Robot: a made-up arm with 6 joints.
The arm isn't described. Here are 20 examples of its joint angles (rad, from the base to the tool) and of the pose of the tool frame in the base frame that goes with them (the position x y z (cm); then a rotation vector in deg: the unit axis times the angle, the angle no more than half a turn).
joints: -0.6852 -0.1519 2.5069 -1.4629 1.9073 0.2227
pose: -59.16 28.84 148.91 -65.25 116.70 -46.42
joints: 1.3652 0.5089 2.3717 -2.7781 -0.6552 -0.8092
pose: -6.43 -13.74 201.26 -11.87 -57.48 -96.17
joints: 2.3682 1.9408 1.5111 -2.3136 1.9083 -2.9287
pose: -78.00 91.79 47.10 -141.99 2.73 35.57
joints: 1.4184 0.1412 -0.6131 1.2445 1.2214 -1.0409
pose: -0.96 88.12 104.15 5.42 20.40 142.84
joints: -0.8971 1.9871 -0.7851 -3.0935 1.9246 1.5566
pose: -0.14 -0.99 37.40 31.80 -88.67 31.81
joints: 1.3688 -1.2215 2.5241 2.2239 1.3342 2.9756
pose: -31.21 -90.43 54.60 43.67 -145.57 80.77
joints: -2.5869 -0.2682 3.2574 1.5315 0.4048 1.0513
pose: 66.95 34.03 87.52 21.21 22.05 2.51
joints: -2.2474 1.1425 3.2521 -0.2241 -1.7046 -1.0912
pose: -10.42 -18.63 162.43 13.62 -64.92 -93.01
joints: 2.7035 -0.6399 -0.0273 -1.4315 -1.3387 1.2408
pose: -31.22 -2.51 182.71 -10.30 18.65 -129.55
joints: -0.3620 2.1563 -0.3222 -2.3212 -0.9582 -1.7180
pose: 12.30 5.65 -14.08 -44.54 37.24 78.06
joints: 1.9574 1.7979 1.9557 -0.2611 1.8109 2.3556
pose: -41.43 112.47 116.57 -9.13 -63.26 -24.87
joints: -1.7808 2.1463 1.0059 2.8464 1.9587 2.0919
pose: -13.29 -83.16 1.18 -112.54 -67.09 35.38
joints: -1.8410 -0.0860 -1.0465 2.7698 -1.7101 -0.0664
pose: -24.35 -66.21 102.93 65.49 -129.38 43.72
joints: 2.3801 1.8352 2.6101 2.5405 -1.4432 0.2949
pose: -58.09 67.85 143.23 -45.53 -41.80 -13.30
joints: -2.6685 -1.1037 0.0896 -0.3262 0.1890 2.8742
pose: 23.66 13.20 195.28 44.82 -92.14 51.68
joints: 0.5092 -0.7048 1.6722 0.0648 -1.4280 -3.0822
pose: -67.68 -38.97 172.51 -147.65 -30.69 -75.37
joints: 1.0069 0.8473 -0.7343 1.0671 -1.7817 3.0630
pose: 43.55 43.06 54.97 -3.04 -13.27 -60.35
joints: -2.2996 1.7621 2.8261 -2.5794 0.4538 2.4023
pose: -63.26 -65.21 153.60 -37.80 -40.68 -132.52
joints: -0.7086 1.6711 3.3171 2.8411 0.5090 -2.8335
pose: 35.64 -27.49 161.16 -29.96 -60.51 -29.98
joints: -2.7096 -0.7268 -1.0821 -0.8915 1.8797 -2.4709
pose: -44.54 -7.39 129.20 -58.21 -110.82 8.91
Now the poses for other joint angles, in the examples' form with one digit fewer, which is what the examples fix.
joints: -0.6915 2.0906 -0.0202 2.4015 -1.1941 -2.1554
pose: 26.6 -35.1 -20.6 -28.2 84.4 -47.1
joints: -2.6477 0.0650 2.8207 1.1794 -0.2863 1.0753
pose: 60.8 37.5 154.0 51.4 -7.9 52.8
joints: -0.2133 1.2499 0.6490 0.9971 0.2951 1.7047
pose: 138.7 -26.0 71.9 -144.9 5.0 32.3
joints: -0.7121 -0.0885 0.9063 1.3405 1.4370 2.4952
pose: 28.7 -4.2 209.4 70.4 23.5 56.8
